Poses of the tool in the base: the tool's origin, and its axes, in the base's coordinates. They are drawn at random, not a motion.
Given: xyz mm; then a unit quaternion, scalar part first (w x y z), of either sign.
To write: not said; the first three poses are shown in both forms.
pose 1, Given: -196.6 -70.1 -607.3 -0.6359 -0.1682 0.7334 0.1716
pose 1, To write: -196.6 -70.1 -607.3 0.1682 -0.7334 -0.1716 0.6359
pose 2, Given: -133.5 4.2 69.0 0.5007 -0.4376 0.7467 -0.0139
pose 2, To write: -133.5 4.2 69.0 -0.4376 0.7467 -0.0139 0.5007
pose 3, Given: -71.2 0.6 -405.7 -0.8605 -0.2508 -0.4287 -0.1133
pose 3, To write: -71.2 0.6 -405.7 0.2508 0.4287 0.1133 0.8605
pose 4, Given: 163.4 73.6 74.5 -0.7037 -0.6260 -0.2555 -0.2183
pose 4, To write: 163.4 73.6 74.5 0.6260 0.2555 0.2183 0.7037
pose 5, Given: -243.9 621.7 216.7 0.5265 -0.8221 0.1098 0.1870
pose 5, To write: -243.9 621.7 216.7 -0.8221 0.1098 0.1870 0.5265
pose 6, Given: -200.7 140.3 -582.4 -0.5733 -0.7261 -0.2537 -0.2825
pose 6, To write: -200.7 140.3 -582.4 0.7261 0.2537 0.2825 0.5733
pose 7, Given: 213.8 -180.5 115.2 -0.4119 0.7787 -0.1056 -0.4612
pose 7, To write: 213.8 -180.5 115.2 -0.7787 0.1056 0.4612 0.4119
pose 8, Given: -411.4 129.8 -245.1 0.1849 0.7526 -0.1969 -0.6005
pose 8, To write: -411.4 129.8 -245.1 0.7526 -0.1969 -0.6005 0.1849
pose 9, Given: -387.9 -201.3 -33.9 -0.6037 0.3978 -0.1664 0.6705
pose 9, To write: -387.9 -201.3 -33.9 -0.3978 0.1664 -0.6705 0.6037
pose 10, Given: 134.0 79.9 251.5 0.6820 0.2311 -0.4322 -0.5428
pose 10, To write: 134.0 79.9 251.5 0.2311 -0.4322 -0.5428 0.6820
